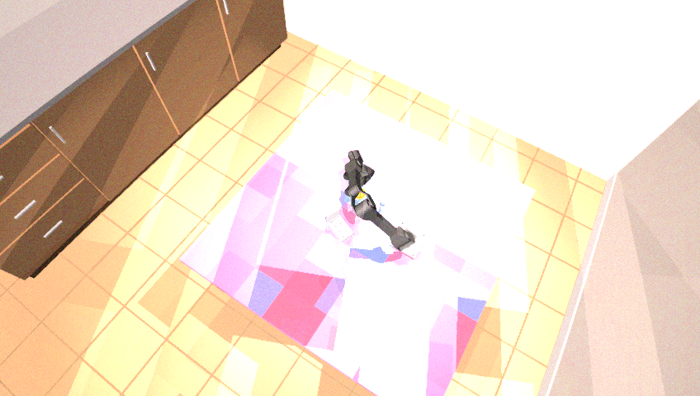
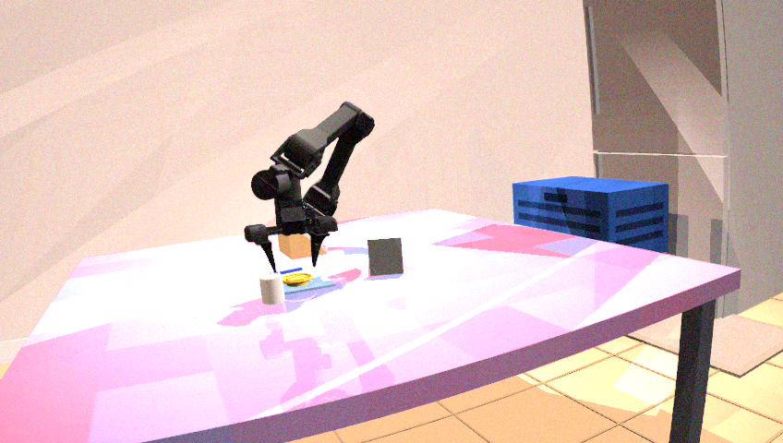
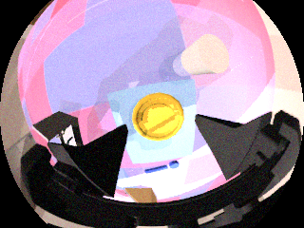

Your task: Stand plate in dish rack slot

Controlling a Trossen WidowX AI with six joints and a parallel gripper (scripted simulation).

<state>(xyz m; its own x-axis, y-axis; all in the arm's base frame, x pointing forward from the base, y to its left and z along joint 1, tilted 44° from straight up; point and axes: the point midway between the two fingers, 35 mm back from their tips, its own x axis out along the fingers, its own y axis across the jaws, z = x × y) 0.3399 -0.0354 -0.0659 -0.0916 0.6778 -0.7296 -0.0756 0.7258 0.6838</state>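
My gripper tip is now 20 mm above the plate. Also, from my gripper tip: white cylinder 80 mm ahead, 60 mm to the right, 10 mm below; then dish rack 50 mm behind, 210 mm to the left, 10 mm below.
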